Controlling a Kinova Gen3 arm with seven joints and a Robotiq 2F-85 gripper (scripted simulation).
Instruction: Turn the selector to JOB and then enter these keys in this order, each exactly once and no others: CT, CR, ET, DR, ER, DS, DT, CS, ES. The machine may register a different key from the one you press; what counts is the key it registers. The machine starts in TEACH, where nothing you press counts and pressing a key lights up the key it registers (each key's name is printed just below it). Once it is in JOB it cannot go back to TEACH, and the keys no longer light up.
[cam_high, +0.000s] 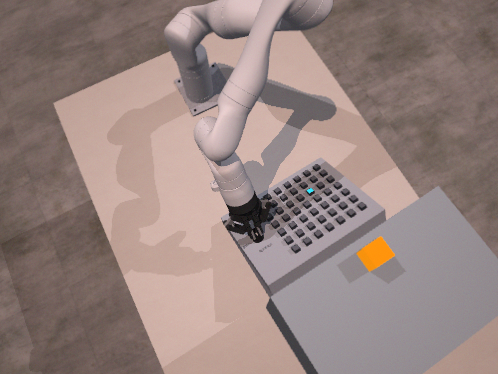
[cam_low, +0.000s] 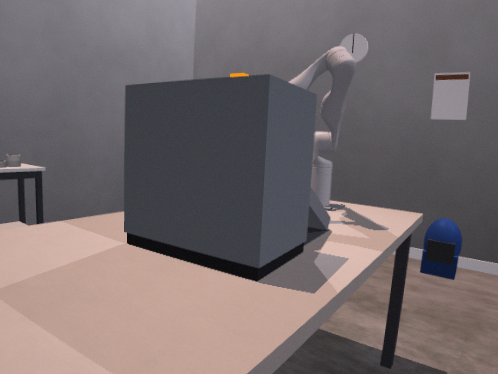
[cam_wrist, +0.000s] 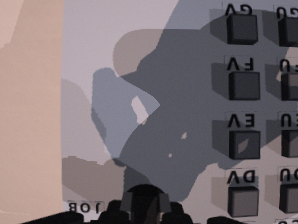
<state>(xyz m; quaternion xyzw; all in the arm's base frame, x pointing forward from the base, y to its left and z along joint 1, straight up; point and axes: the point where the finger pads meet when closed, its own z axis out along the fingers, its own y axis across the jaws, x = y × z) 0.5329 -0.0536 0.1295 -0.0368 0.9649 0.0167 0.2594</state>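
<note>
Right now my hand is 10 mm short of the black selector knob and 10 mm above it. From my hand the other things lie so: sloped keypad panel: 110 mm to the left, 60 mm below, 20 mm ahead.
</note>
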